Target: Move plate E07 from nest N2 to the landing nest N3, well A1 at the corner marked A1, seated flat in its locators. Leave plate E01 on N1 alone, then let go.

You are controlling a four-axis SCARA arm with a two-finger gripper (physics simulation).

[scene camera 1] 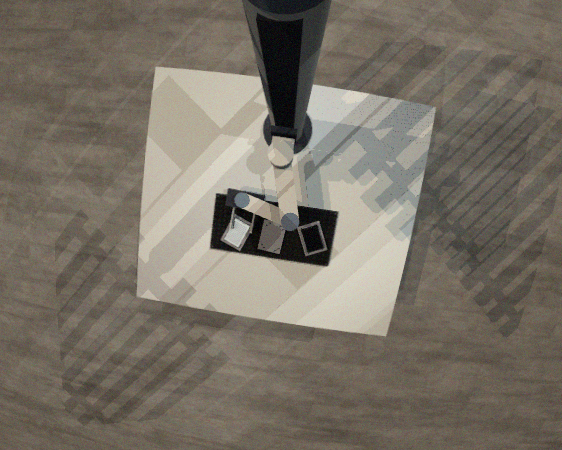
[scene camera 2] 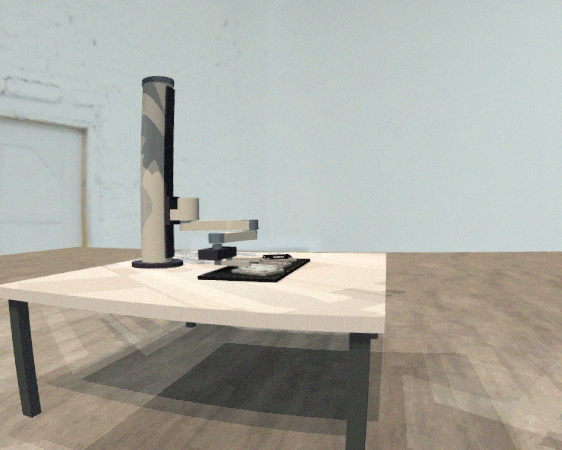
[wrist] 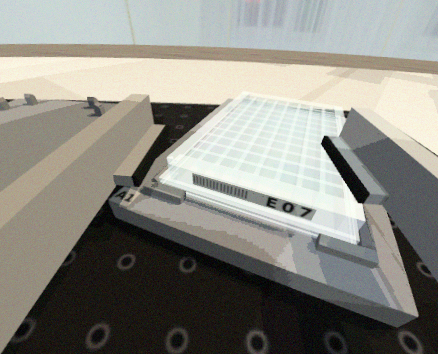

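Clear plate E07 point(scene camera 1: 236, 232) point(scene camera 2: 252, 269) point(wrist: 260, 150) sits on the grey nest point(wrist: 240, 230) at the left end of the black board, its label facing the wrist camera. The nest's A1 mark shows at its front left corner. My gripper point(scene camera 1: 242, 228) point(wrist: 246, 119) has one finger on each side of the plate. The right pad overlaps the plate's right edge in the wrist view; a gap shows between the left pad and the plate, so it looks open. An empty grey nest point(scene camera 1: 271, 236) with small locators is in the middle. E01's label is not readable.
A nest point(scene camera 1: 324, 243) with a dark centre is at the board's right end; a dark item point(scene camera 2: 276, 257) with a pale label shows there in scene camera 2. The black board point(scene camera 1: 220, 200) lies on the pale table point(scene camera 1: 200, 285). The arm's column point(scene camera 2: 153, 200) stands behind.
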